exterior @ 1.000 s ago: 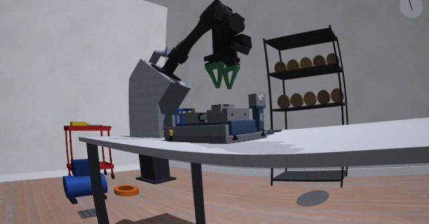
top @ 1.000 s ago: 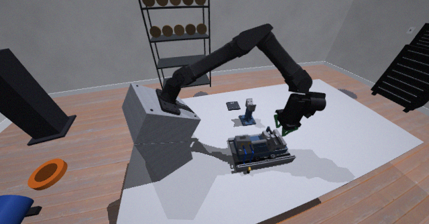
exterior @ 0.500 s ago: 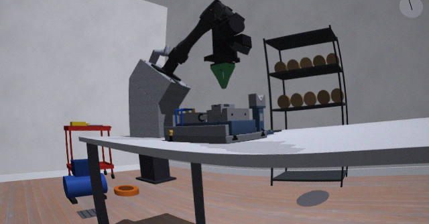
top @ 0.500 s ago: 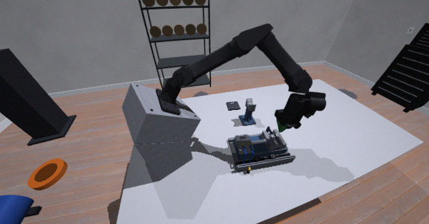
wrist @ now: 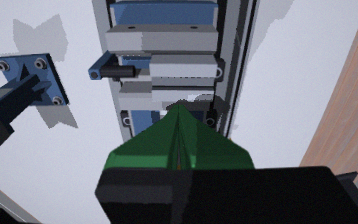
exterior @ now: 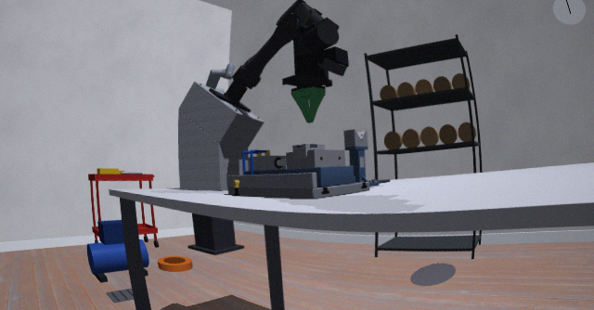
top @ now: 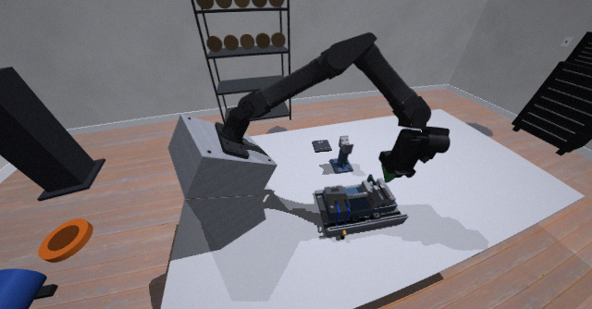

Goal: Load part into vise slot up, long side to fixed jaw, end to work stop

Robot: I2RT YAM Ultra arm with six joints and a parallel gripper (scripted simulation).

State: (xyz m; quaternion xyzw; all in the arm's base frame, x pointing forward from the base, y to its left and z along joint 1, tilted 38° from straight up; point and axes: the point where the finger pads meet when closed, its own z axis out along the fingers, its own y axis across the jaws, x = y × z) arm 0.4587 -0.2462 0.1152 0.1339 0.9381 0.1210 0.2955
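My gripper is now 7 cm above the part. Also, from my hand: work stop (8 cm below, 6 cm to the left, 2 cm ahead); then fixed jaw (9 cm below, 3 cm ahead, 1 cm to the left); then moving jaw (9 cm below, 3 cm behind, 2 cm to the left).
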